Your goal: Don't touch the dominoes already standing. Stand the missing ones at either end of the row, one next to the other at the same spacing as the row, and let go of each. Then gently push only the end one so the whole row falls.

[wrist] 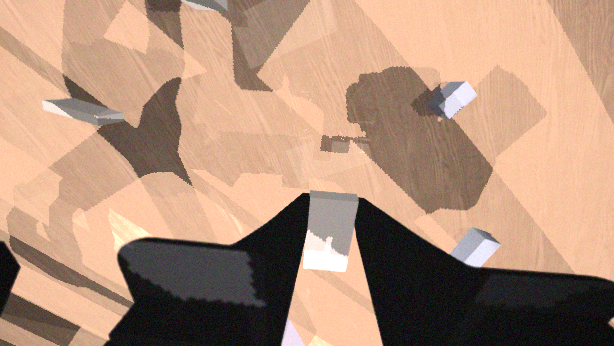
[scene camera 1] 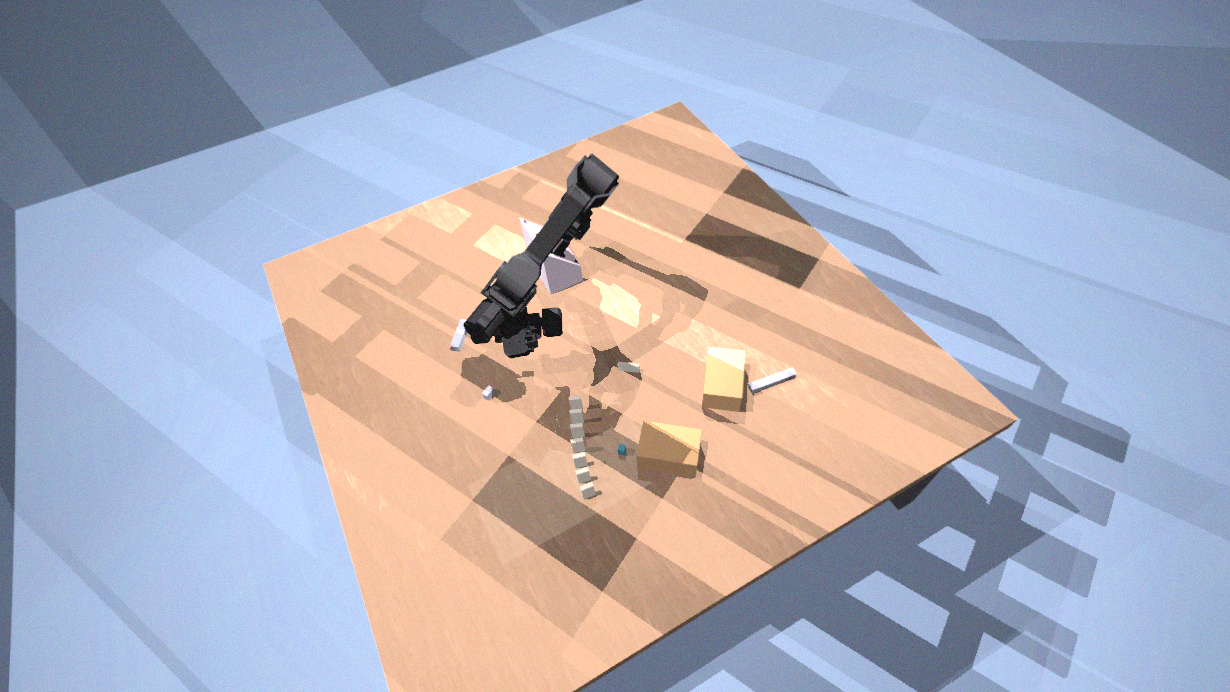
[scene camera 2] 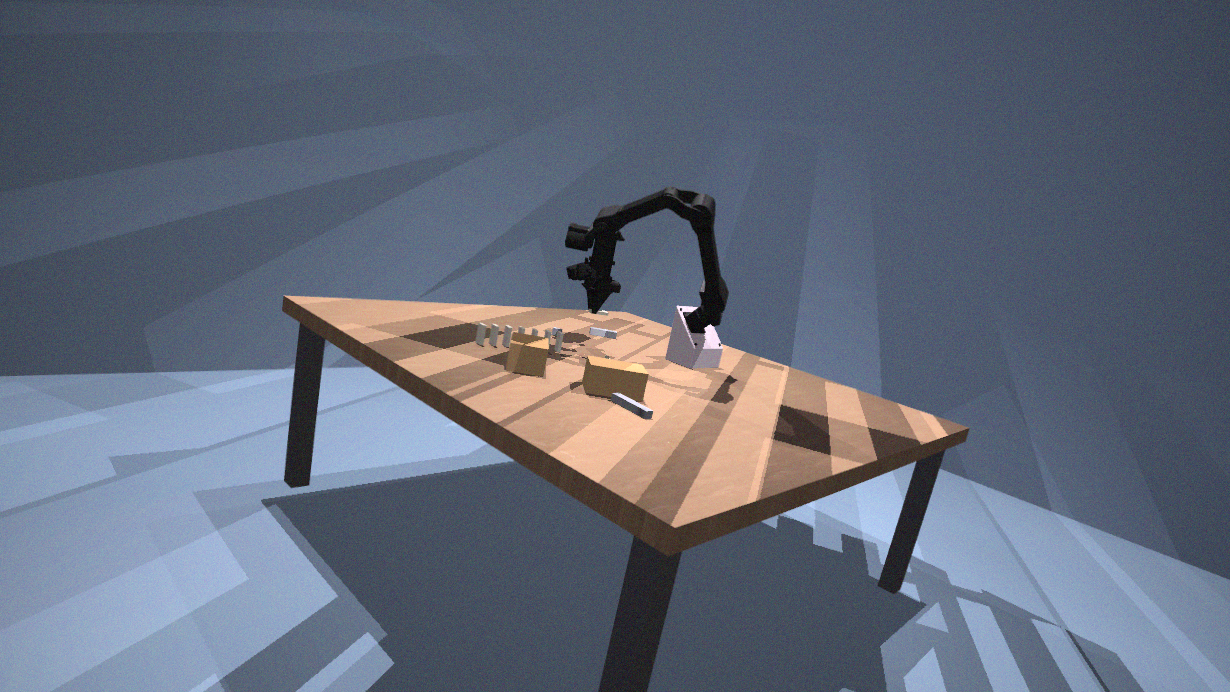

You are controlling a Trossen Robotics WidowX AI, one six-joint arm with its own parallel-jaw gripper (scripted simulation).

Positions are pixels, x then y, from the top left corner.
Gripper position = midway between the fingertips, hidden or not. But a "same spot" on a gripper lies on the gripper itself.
Scene:
my gripper: wrist; scene camera 1 524,347; scene camera 2
same spot on my gripper: (wrist: pixel 414 286) = (scene camera 2: pixel 590 290)

